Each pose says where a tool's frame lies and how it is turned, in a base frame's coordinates. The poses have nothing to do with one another.
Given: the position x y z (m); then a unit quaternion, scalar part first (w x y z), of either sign.
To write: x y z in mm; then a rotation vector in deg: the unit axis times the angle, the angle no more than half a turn. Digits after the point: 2 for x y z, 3 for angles.
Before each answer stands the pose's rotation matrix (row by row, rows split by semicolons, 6 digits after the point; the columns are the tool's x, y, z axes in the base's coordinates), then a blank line. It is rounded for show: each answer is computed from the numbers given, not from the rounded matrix.
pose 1, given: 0.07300 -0.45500 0.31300 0.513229 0.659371 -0.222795 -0.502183
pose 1, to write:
0.396349 0.221661 -0.890940; -0.809279 -0.373916 -0.453049; -0.433560 0.900585 0.031184

73.00 -455.00 313.00 90.842 -30.695 -69.186
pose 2, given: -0.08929 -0.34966 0.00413 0.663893 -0.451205 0.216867 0.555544
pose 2, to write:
0.288679 -0.933346 -0.213375; 0.541940 -0.024430 0.840062; -0.789281 -0.358145 0.498766

-89.29 -349.66 4.13 -58.408 28.073 71.914
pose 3, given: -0.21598 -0.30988 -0.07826 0.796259 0.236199 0.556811 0.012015
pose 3, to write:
0.379635 0.243902 0.892406; 0.282170 0.888131 -0.362771; -0.881055 0.389531 0.268344

-215.98 -309.88 -78.26 29.069 68.526 1.479
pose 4, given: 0.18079 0.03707 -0.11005 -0.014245 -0.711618 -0.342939 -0.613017
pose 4, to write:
0.013206 0.470618 0.882238; 0.505548 -0.764380 0.400181; 0.862697 0.440729 -0.248015

180.79 37.07 -110.05 126.942 61.175 109.353
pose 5, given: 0.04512 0.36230 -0.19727 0.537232 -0.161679 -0.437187 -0.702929
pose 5, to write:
-0.370483 0.896640 -0.242444; -0.613904 -0.040499 0.788341; 0.697039 0.440905 0.565455

45.12 362.30 -197.27 -22.046 -59.614 -95.850
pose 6, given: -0.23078 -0.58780 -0.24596 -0.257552 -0.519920 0.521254 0.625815
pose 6, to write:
-0.326700 -0.219661 -0.919248; -0.864381 -0.323922 0.384604; -0.382247 0.920230 -0.084045

-230.78 -587.80 -245.96 80.792 -80.999 -97.247
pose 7, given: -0.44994 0.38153 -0.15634 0.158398 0.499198 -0.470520 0.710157
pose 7, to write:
-0.451423 -0.694740 0.559959; -0.244790 -0.507042 -0.826430; 0.858076 -0.510142 0.058825

-449.94 381.53 -156.34 81.789 -77.090 116.353
